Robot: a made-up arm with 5 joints.
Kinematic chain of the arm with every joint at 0, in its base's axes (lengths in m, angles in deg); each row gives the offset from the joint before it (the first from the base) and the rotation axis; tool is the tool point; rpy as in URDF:
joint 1: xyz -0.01 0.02 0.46 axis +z
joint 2: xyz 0.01 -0.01 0 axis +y
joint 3: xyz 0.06 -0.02 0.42 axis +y
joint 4: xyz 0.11 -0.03 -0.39 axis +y
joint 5: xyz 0.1 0 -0.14 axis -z
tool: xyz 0 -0.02 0 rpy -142.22 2.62 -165.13
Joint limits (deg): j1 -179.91..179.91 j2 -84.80..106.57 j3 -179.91..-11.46 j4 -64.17..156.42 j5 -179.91..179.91
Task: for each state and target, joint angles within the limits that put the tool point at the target. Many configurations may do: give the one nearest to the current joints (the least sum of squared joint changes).
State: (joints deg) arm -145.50 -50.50 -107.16 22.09 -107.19
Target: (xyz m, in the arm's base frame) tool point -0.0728 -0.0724 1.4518
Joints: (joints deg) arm -96.33 -15.28 -133.51 19.54 -112.87
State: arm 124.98 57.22 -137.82 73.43 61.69
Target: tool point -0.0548 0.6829 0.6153
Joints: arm 99.84 29.03 -100.34 105.32 62.85
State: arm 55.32 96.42 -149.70 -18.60 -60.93
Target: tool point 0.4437 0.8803 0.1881
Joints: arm 66.29 98.00 -148.20 -3.24 -61.65
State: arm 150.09 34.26 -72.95 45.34 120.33
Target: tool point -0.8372 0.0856 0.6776
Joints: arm 178.88 31.08 -99.47 34.45 121.82
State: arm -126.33 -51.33 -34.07 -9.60 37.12
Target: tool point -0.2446 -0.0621 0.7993
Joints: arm -142.92 -59.08 -15.83 -6.99 37.19
